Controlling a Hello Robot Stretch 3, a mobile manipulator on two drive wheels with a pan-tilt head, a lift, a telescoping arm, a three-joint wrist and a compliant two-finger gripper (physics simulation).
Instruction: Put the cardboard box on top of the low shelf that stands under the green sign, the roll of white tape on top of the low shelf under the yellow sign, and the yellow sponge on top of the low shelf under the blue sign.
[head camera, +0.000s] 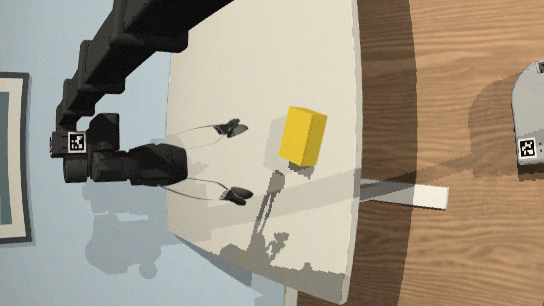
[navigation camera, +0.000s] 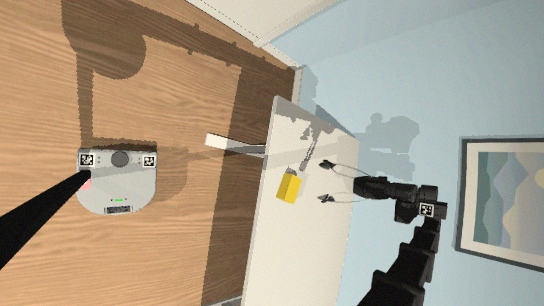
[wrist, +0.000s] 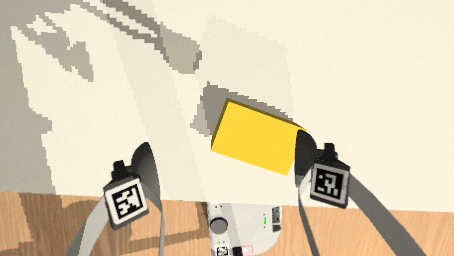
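Seen in the pictures: gripper, fingertip midpoint: (head camera: 248, 161) (navigation camera: 319, 180) (wrist: 224, 155); robot's base, origin of the base link: (navigation camera: 120, 158) (wrist: 219, 204).
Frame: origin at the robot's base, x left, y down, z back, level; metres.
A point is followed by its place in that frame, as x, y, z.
The yellow sponge (head camera: 298, 135) {-0.531, -0.765, 0.066} (navigation camera: 289, 188) {-0.518, -0.765, 0.062} (wrist: 257, 138) {-0.543, -0.765, 0.065} is a yellow block on the white table top (head camera: 260, 75) {-0.676, -0.720, 0.226} (navigation camera: 280, 250) {-0.534, -0.720, 0.328} (wrist: 380, 75) {-0.605, -0.720, 0.242}. My gripper (head camera: 236, 161) {-0.561, -0.865, 0.022} (navigation camera: 326, 181) {-0.561, -0.865, 0.022} (wrist: 224, 155) {-0.561, -0.865, 0.022} is open, its fingers wide apart and with nothing between them. In the head view it is on the wall side of the sponge, pointing towards it. In the wrist view the sponge shows ahead of the gap, nearer the right fingertip, which overlaps its corner. I cannot tell whether they touch. The cardboard box, the white tape, the low shelves and the signs do not show.
My base (head camera: 532, 115) {-0.100, -0.160, 0.098} (navigation camera: 117, 182) {0.007, -0.160, 0.105} (wrist: 250, 225) {0.016, -0.160, 0.128} stands on the wooden floor, in front of the table. A white table leg (head camera: 432, 196) (navigation camera: 220, 141) sticks out below the table's front edge. My arm (head camera: 145, 30) {-0.225, -1.208, 0.084} (navigation camera: 405, 265) {-0.295, -1.197, 0.086} reaches over the table near the blue wall, where a framed picture (head camera: 25, 155) {-1.238, -1.263, 0.097} (navigation camera: 465, 195) {-1.216, -1.284, 0.091} hangs.
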